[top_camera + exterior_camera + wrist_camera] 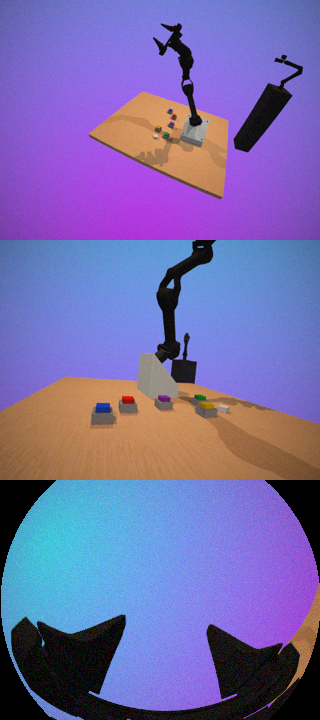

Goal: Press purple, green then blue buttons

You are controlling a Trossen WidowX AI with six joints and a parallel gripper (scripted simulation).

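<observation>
Now: the purple button 73 cm below my gripper tip, 17 cm to the right of it and 17 cm behind it. Also, from my gripper tip: yellow button: 73 cm below, 7 cm to the right, 7 cm behind; small white block: 76 cm below, 8 cm behind, 3 cm to the left; green button: 73 cm below, 16 cm behind, 2 cm to the right.
</observation>
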